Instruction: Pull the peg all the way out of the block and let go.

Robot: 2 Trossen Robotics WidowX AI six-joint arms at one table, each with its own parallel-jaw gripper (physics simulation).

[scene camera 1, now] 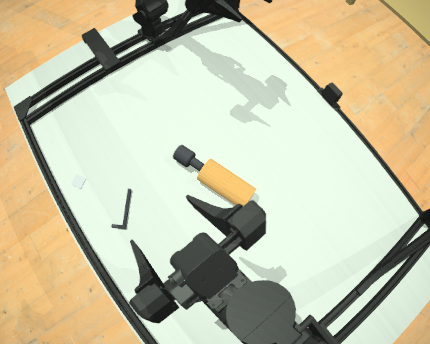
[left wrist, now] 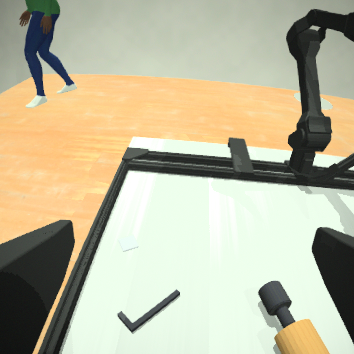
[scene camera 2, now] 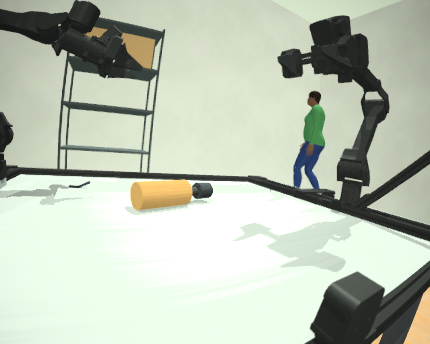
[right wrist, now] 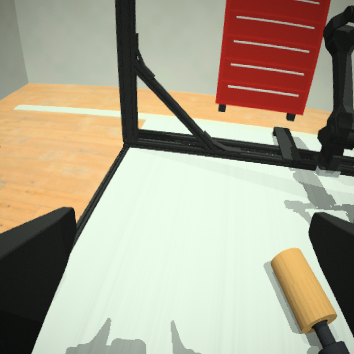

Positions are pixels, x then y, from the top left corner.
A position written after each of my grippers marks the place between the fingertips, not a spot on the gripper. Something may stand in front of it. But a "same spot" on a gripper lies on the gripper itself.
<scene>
my left gripper: scene camera 1; left wrist; scene camera 2 138, 73; not seen in the right wrist view (out of frame)
same spot on my left gripper: [left wrist: 42, 255] = [scene camera 1: 141, 252]
</scene>
